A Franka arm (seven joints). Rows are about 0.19 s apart.
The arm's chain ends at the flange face. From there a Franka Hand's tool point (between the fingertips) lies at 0.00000 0.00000 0.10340 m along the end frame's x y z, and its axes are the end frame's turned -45 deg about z.
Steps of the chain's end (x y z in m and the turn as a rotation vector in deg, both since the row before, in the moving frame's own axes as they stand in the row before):
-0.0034, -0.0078, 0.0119, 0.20, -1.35, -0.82
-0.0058, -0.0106, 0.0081, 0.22, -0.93, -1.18
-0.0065, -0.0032, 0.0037, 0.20, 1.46, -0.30
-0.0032, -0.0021, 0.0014, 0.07, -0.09, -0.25
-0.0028, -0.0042, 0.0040, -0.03, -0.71, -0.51
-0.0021, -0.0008, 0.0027, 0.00, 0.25, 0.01
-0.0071, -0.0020, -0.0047, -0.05, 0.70, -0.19
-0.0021, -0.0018, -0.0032, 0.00, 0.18, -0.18
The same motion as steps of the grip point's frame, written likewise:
0.0016, -0.0099, 0.0119, 1.10, -0.81, -0.82
0.0025, -0.0131, 0.0081, 0.81, -0.50, -1.18
-0.0002, -0.0053, 0.0037, -0.89, 1.17, -0.30
-0.0008, -0.0040, 0.0014, 0.11, -0.01, -0.25
0.0000, -0.0058, 0.0040, 0.48, -0.52, -0.51
-0.0006, -0.0017, 0.0027, -0.18, 0.18, 0.01
-0.0028, -0.0055, -0.0047, -0.53, 0.46, -0.19
0.0000, -0.0025, -0.0032, -0.13, 0.13, -0.18

